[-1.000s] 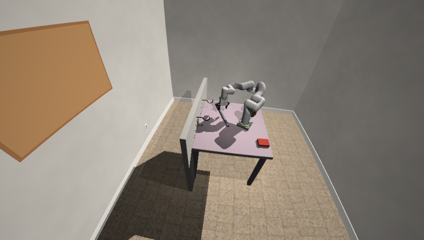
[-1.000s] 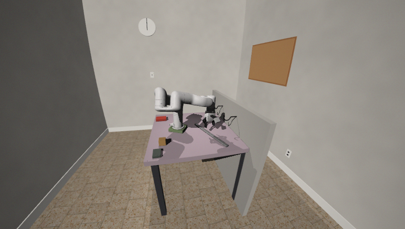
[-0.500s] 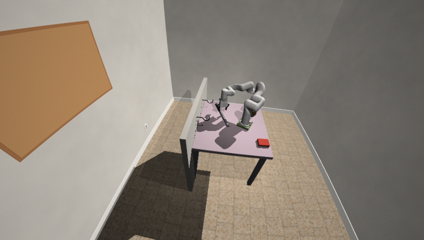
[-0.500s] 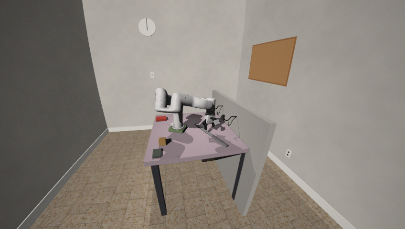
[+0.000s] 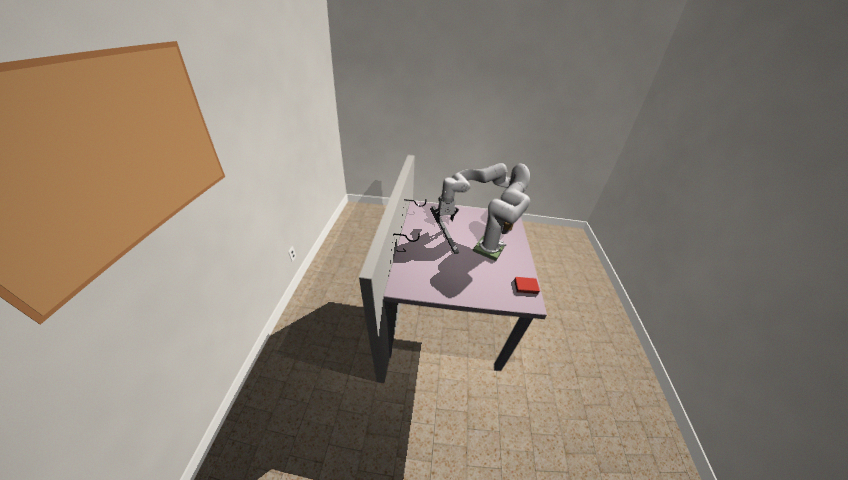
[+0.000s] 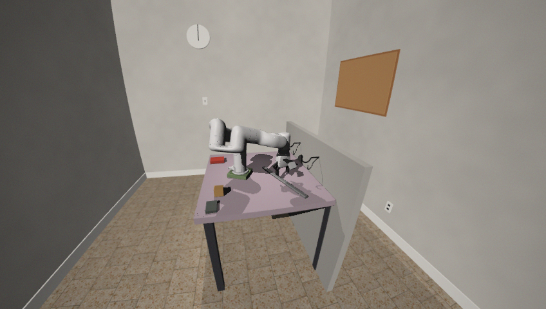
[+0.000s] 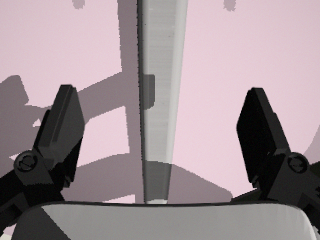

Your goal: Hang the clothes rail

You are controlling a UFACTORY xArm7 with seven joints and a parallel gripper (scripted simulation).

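Now: hand 6 cm above the grey clothes rail. Round my hand: grey wall panel (30 cm ahead, 14 cm to the left, 30 cm below); orange cube (44 cm behind, 6 cm to the right, 4 cm below); dark block (48 cm behind, 18 cm to the right, 6 cm below).
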